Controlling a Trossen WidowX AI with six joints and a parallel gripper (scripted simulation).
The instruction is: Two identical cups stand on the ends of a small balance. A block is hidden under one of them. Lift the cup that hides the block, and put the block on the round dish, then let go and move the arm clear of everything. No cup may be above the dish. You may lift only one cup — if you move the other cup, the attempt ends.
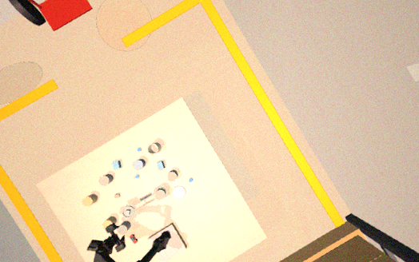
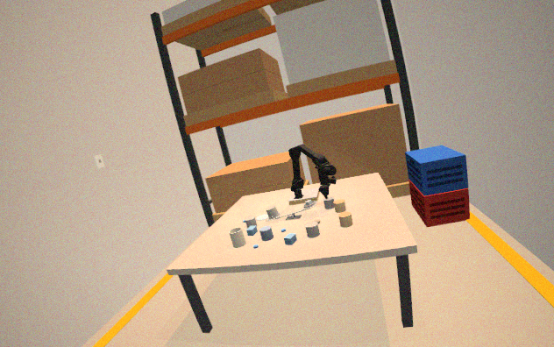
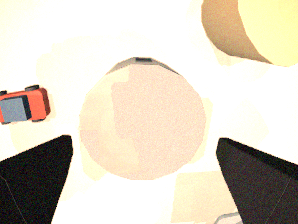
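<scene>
Right now the white round dish is 47 cm to the right of my gripper tip, 8 cm ahead of it and 7 cm below it. From my gripper tip the other things lie so: red block (12 cm behind, 6 cm below, 2 cm to the right).
</scene>
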